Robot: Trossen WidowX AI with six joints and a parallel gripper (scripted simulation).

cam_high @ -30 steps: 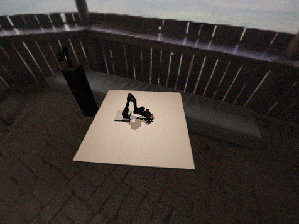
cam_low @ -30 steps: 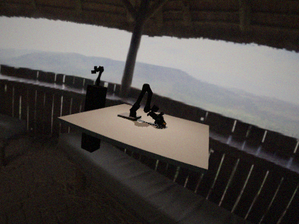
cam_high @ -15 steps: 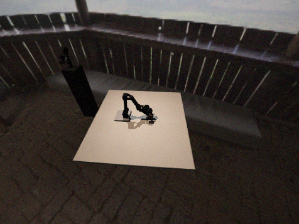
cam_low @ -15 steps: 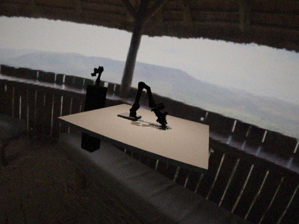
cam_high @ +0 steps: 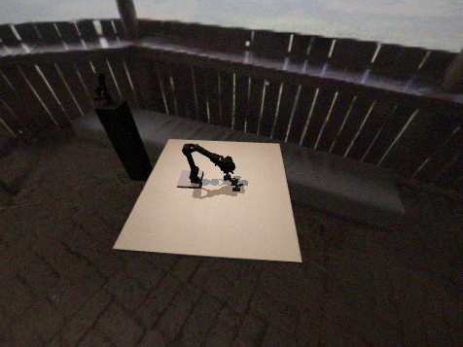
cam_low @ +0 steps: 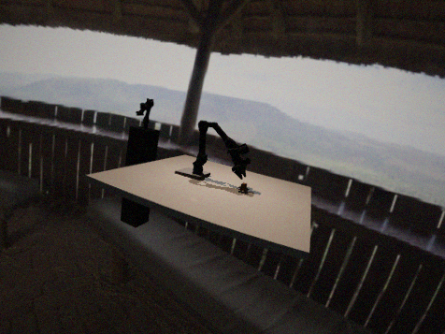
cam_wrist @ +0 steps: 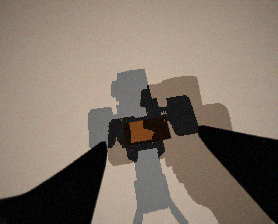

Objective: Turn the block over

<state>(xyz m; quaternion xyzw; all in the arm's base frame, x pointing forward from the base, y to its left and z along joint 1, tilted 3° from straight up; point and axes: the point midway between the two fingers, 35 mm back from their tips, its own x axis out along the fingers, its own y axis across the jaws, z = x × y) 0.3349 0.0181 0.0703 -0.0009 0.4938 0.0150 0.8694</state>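
The orange block lies 60 mm below my gripper tip.
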